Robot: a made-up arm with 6 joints. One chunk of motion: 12 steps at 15 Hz.
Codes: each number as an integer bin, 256 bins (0 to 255) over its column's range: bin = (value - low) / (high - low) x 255, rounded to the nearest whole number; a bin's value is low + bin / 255 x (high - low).
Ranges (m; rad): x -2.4..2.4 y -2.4..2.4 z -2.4..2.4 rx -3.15..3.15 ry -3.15..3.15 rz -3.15..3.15
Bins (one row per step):
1: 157 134 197 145 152 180
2: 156 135 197 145 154 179
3: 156 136 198 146 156 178
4: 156 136 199 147 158 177
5: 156 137 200 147 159 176
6: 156 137 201 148 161 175
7: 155 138 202 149 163 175
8: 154 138 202 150 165 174
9: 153 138 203 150 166 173
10: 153 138 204 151 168 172
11: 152 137 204 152 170 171
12: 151 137 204 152 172 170
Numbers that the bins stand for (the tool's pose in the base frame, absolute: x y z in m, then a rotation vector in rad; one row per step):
1: 0.5553 0.1224 1.3082 0.4324 0.6053 1.2971
2: 0.5365 0.1412 1.3082 0.4324 0.6547 1.2724
3: 0.5365 0.1600 1.3271 0.4571 0.7041 1.2476
4: 0.5365 0.1600 1.3459 0.4818 0.7535 1.2229
5: 0.5365 0.1788 1.3647 0.4818 0.7782 1.1982
6: 0.5365 0.1788 1.3835 0.5065 0.8276 1.1735
7: 0.5176 0.1976 1.4024 0.5312 0.8771 1.1735
8: 0.4988 0.1976 1.4024 0.5559 0.9265 1.1488
9: 0.4800 0.1976 1.4212 0.5559 0.9512 1.1241
10: 0.4800 0.1976 1.4400 0.5806 1.0006 1.0994
11: 0.4612 0.1788 1.4400 0.6053 1.0500 1.0747
12: 0.4424 0.1788 1.4400 0.6053 1.0994 1.0500

